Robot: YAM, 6 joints.
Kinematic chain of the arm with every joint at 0, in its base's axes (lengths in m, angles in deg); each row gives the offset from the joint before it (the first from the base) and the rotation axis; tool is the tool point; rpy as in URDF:
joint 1: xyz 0 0 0.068 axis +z
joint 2: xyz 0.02 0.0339 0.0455 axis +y
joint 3: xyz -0.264 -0.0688 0 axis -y
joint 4: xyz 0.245 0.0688 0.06 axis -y
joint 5: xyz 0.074 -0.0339 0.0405 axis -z
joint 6: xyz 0.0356 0 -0.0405 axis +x
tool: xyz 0 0 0 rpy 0 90 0
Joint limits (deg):
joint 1: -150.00..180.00
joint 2: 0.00..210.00
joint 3: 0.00..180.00
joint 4: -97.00..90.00
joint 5: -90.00..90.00
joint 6: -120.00..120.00
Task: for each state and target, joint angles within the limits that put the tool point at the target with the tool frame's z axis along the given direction. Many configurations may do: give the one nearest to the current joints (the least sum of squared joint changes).
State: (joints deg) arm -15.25 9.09 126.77 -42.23 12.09 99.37
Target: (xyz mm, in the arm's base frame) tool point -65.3 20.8 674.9 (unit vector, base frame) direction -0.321 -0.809 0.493
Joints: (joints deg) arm -42.63 60.19 136.78 -18.89 54.33 99.37
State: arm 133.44 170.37 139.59 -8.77 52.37 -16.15
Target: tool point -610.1 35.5 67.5 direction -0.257 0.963 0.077
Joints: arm 179.89 183.58 157.61 42.53 74.32 -16.15
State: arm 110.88 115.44 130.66 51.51 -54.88 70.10
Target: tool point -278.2 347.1 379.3 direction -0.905 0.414 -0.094
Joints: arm 126.50 105.07 96.35 2.56 -28.77 70.10
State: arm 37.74 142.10 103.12 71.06 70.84 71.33
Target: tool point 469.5 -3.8 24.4 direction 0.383 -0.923 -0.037
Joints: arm 3.65 149.65 78.37 64.76 71.00 71.33
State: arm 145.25 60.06 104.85 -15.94 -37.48 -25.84
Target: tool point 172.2 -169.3 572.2 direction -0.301 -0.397 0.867
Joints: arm 139.69 22.73 102.16 12.37 -29.83 -25.84
